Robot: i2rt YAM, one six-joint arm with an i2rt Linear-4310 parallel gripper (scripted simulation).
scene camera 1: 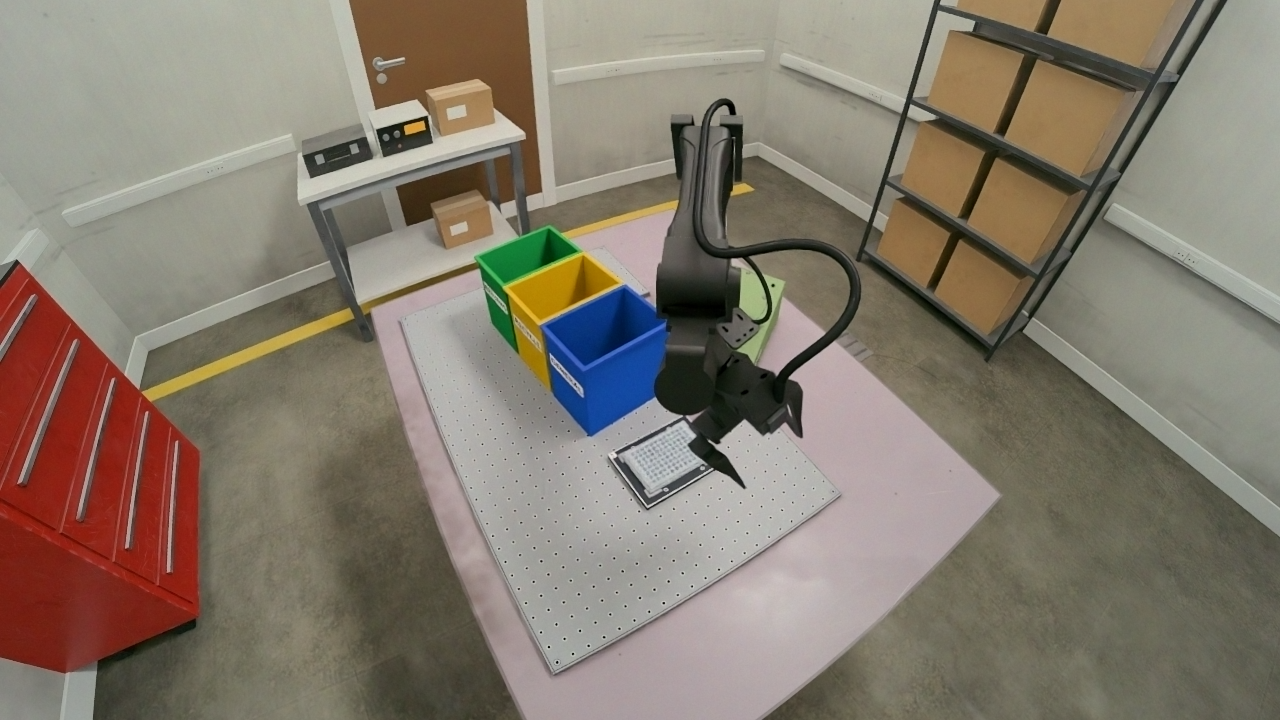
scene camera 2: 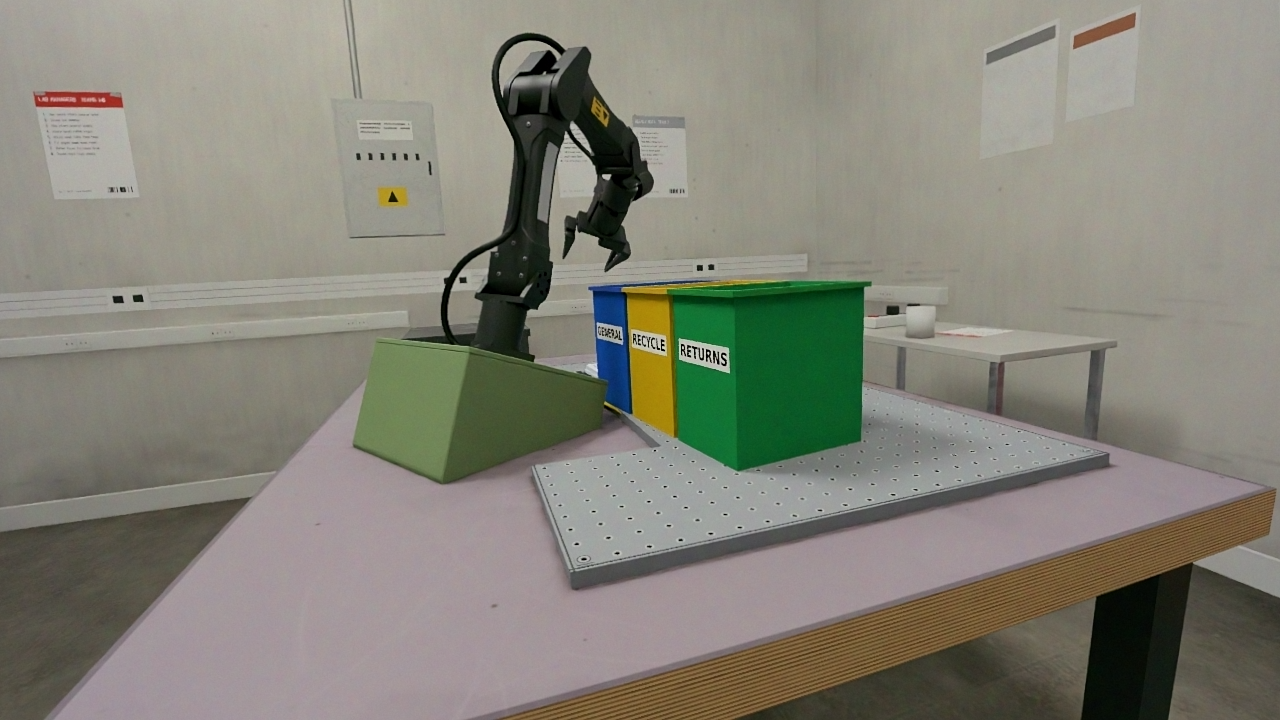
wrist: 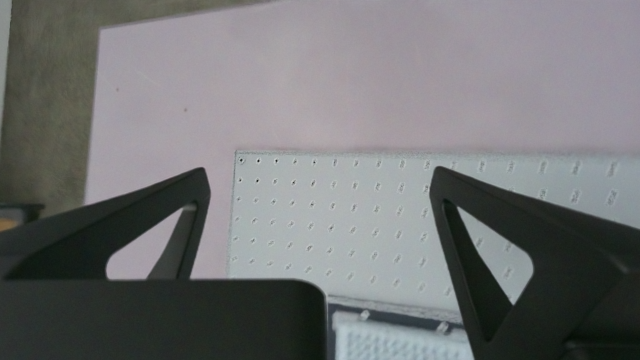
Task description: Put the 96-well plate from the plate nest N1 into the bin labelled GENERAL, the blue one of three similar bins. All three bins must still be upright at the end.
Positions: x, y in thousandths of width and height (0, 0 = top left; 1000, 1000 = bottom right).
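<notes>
There's a 96-well plate (scene camera 1: 514, 633), and there's a blue general bin (scene camera 1: 476, 516) that you'd also see in scene camera 2 (scene camera 2: 477, 423). Then there's a yellow recycle bin (scene camera 2: 508, 433), which is in scene camera 1 (scene camera 1: 429, 408) as well. In the wrist view the blue general bin is out of frame, and in the wrist view the yellow recycle bin is out of frame too. The gripper (scene camera 1: 603, 641) is also visible in scene camera 2 (scene camera 2: 457, 367) and in the wrist view (wrist: 499, 499).
</notes>
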